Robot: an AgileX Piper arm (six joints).
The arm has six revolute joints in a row. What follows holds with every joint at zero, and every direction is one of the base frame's.
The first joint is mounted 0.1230 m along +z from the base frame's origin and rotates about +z.
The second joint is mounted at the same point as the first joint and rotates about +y.
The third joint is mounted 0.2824 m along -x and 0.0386 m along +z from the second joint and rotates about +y.
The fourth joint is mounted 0.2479 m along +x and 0.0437 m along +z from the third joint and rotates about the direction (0.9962, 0, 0.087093).
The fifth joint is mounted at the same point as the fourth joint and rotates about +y.
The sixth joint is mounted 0.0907 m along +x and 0.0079 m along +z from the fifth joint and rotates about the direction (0.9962, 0, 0.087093).
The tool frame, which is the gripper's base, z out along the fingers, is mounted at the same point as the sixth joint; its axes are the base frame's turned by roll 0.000, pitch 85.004 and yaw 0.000 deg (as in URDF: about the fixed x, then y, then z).
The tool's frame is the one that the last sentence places.
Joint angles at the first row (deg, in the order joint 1, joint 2, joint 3, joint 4, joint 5, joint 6):
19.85, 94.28, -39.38, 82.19, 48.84, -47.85
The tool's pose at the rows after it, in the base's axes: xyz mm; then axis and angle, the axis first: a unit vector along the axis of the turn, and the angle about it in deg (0 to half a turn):
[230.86, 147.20, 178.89, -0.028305, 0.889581, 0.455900, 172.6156]
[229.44, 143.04, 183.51, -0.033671, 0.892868, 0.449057, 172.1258]
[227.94, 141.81, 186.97, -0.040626, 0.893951, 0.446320, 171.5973]
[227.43, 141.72, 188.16, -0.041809, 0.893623, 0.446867, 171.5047]
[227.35, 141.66, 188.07, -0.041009, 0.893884, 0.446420, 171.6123]
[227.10, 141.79, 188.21, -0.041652, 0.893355, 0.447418, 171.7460]
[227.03, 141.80, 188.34, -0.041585, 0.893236, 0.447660, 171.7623]
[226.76, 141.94, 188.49, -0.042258, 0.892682, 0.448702, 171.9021]
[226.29, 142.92, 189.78, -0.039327, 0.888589, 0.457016, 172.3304]
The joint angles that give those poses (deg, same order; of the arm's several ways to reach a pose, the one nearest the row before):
18.21, 92.48, -39.38, 79.75, 49.03, -46.26
17.56, 91.09, -39.38, 77.48, 49.07, -44.93
17.46, 90.14, -39.38, 76.44, 49.07, -44.57
17.46, 89.87, -39.38, 76.31, 49.16, -44.45
17.46, 89.87, -39.38, 76.20, 49.17, -44.25
17.46, 89.87, -39.38, 76.20, 49.37, -44.25
17.46, 89.85, -39.38, 76.20, 49.40, -44.22
17.46, 89.84, -39.38, 76.20, 49.61, -44.21
17.46, 89.84, -39.38, 77.04, 50.45, -44.21

